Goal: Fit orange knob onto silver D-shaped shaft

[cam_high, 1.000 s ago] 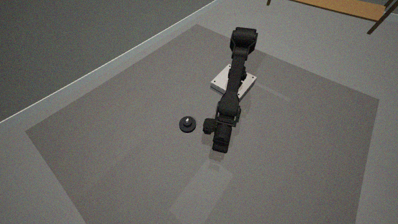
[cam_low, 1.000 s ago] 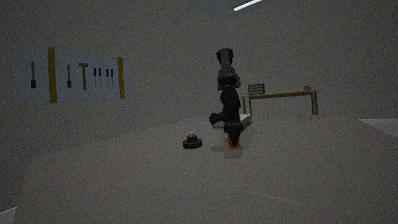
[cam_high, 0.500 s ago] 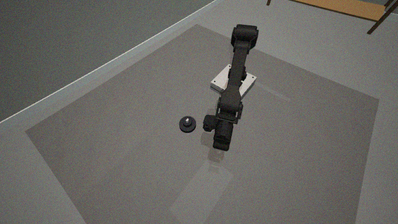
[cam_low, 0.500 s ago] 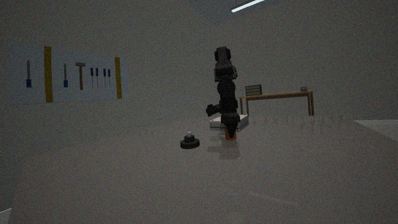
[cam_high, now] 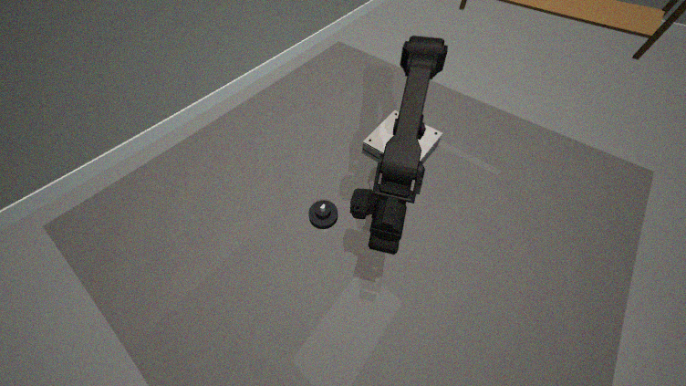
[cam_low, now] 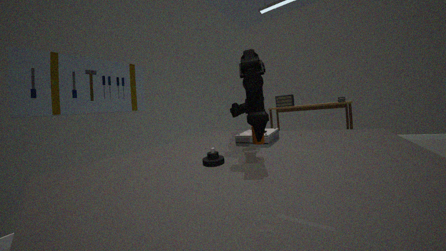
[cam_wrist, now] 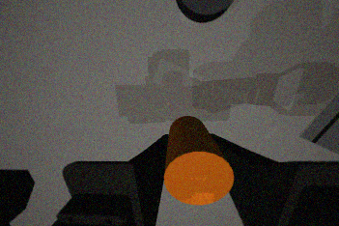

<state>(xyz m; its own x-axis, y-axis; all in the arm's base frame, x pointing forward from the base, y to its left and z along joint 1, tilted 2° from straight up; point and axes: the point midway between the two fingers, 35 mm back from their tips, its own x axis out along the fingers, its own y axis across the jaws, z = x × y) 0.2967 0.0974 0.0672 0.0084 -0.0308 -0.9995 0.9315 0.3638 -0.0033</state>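
The dark round pedestal lies 3 cm ahead of my gripper tip, 18 cm to the right of it and 6 cm below it. Round my gripper tip: orange knob: 3 cm above.
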